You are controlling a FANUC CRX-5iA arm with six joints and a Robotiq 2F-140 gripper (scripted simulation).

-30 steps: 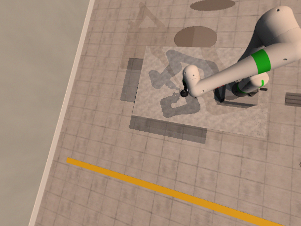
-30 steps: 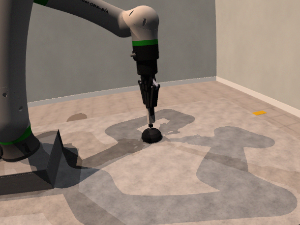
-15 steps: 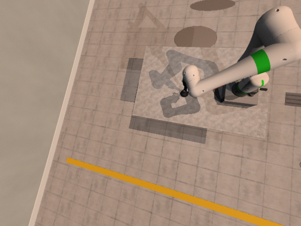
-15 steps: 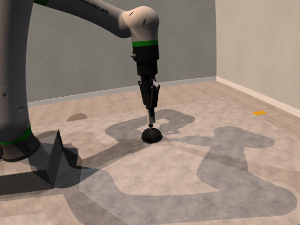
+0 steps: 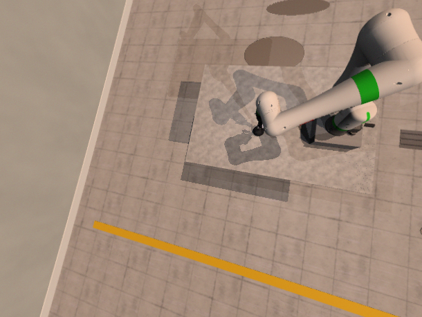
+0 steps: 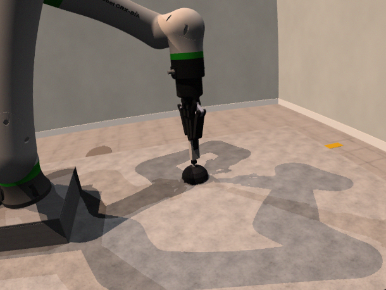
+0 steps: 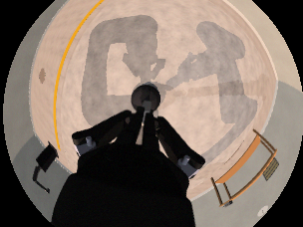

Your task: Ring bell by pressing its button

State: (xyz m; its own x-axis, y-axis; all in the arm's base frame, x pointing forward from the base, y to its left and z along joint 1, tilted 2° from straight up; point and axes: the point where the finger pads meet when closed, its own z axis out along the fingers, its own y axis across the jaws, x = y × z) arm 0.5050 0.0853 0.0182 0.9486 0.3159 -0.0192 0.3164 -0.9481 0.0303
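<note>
Now: the bell button 1 cm to the left of my hand and 5 cm below it. Also, from my hand: black dome bell (1 cm to the left, 7 cm below).
</note>
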